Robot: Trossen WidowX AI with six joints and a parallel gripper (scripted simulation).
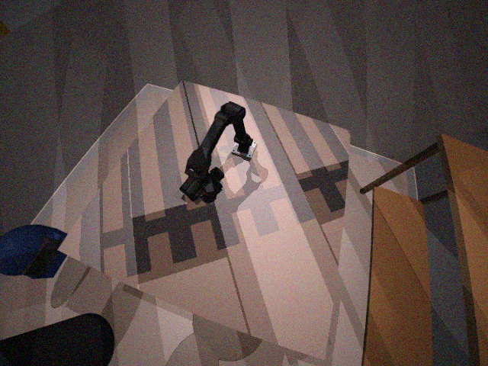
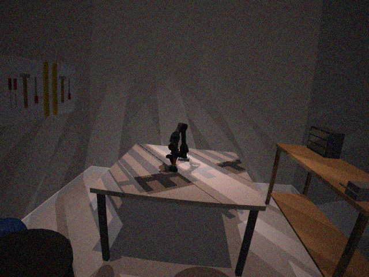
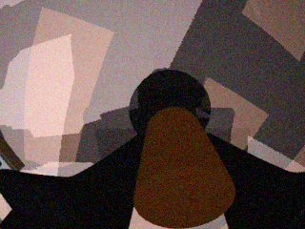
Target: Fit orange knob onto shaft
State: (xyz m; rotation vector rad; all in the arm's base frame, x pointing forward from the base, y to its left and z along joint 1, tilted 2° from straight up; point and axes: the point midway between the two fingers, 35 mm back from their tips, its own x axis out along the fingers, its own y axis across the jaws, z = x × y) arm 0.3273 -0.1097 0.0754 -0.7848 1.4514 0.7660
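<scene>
My gripper tip is 4 cm above the round dark pedestal. From my gripper tip the other things lie so: orange knob 3 cm above.
</scene>
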